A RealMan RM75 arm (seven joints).
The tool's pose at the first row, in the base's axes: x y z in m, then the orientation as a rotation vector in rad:
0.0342 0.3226 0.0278 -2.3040 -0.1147 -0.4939
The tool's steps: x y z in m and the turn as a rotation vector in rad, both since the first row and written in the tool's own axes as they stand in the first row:
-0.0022 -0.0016 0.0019 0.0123 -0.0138 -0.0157
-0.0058 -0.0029 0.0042 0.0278 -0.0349 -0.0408
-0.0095 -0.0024 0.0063 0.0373 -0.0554 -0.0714
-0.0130 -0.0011 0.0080 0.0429 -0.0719 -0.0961
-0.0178 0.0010 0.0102 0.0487 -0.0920 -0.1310
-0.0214 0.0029 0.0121 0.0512 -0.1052 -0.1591
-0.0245 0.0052 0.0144 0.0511 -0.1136 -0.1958
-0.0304 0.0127 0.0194 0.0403 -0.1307 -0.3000
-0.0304 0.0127 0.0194 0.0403 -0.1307 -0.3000
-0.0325 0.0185 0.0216 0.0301 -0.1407 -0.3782
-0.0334 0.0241 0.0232 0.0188 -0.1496 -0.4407
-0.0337 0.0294 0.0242 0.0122 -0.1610 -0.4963
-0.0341 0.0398 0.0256 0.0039 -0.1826 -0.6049
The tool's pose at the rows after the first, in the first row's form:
0.0324 0.3252 0.0268 -2.2964 -0.1423 -0.4841
0.0295 0.3280 0.0249 -2.2875 -0.1848 -0.4700
0.0269 0.3294 0.0218 -2.2839 -0.2320 -0.4603
0.0245 0.3299 0.0185 -2.2825 -0.2697 -0.4528
0.0212 0.3303 0.0138 -2.2811 -0.3209 -0.4460
0.0190 0.3305 0.0100 -2.2810 -0.3603 -0.4441
0.0174 0.3307 0.0058 -2.2816 -0.4069 -0.4523
0.0152 0.3294 -0.0047 -2.2886 -0.5352 -0.4846
0.0152 0.3294 -0.0047 -2.2886 -0.5352 -0.4846
0.0153 0.3270 -0.0108 -2.2920 -0.6305 -0.5121
0.0163 0.3242 -0.0159 -2.2959 -0.7073 -0.5332
0.0175 0.3212 -0.0202 -2.2949 -0.7781 -0.5470
0.0200 0.3149 -0.0282 -2.2837 -0.9169 -0.5732

